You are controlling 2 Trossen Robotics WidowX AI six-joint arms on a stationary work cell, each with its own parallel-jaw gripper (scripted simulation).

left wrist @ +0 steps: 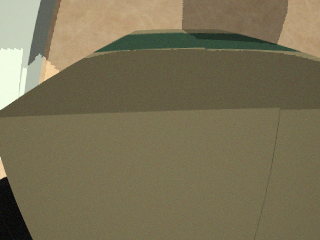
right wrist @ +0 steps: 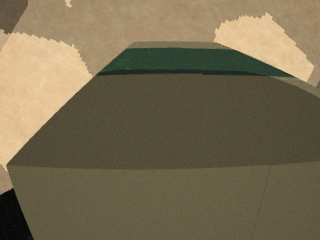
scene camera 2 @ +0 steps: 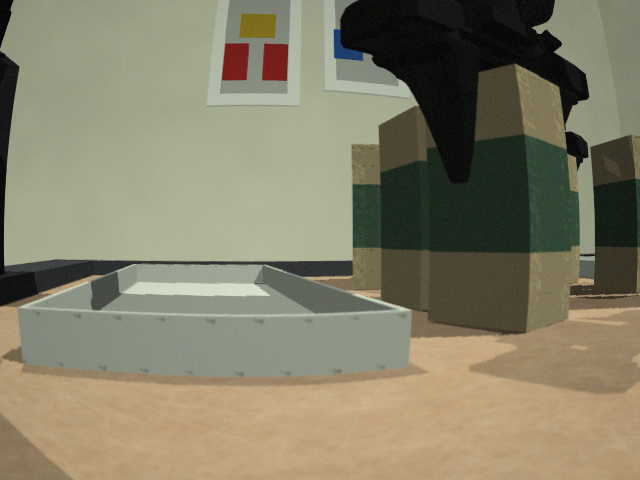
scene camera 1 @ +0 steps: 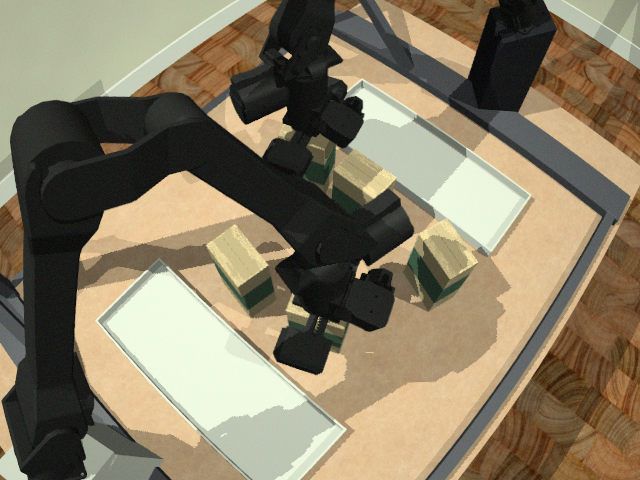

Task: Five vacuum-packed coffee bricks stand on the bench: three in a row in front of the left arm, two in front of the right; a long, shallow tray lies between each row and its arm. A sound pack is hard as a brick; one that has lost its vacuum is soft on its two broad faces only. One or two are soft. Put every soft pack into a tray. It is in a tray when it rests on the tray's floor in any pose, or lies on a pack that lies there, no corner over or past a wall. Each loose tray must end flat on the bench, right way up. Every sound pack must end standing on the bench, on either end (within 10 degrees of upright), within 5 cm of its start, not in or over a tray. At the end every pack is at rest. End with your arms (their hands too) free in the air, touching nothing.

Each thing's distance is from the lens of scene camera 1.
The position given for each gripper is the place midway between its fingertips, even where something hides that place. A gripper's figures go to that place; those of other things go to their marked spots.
left gripper [scene camera 1: 307,154]: 0.82 m
right gripper [scene camera 1: 320,316]: 0.70 m
